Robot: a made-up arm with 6 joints.
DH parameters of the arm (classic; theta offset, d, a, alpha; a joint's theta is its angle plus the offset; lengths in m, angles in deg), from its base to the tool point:
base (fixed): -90 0.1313 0 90
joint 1: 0 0.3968 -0.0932 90
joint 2: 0 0.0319 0.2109 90
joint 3: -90 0.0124 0.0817 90
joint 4: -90 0.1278 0.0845 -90
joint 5: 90 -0.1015 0.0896 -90
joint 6: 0 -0.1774 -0.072 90
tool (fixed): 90 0.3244 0 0
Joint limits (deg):
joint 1: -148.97..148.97
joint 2: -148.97..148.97
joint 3: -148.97..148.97
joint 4: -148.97..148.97
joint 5: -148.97..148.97
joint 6: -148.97..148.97
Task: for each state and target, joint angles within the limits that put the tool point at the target. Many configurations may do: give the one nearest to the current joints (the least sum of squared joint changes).
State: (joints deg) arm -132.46 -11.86 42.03 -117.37 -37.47 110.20
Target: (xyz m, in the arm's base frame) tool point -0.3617 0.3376 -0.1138
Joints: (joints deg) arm -94.96 7.54 30.92 -110.58 0.62 80.81
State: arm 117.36 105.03 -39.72 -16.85 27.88 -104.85
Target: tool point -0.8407 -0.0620 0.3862
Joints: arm 136.64 70.03 -55.75 -49.90 74.30 -116.14
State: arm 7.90 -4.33 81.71 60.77 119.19 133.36
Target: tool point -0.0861 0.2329 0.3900
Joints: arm 21.04 -30.76 99.42 15.69 140.52 108.58
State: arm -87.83 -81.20 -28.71 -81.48 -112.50 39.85
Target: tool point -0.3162 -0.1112 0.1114
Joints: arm -65.50 -121.31 -16.77 -88.95 -143.41 -15.95
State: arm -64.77 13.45 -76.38 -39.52 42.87 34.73
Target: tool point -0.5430 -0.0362 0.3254
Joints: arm -58.57 21.58 -83.37 -33.40 46.38 32.02
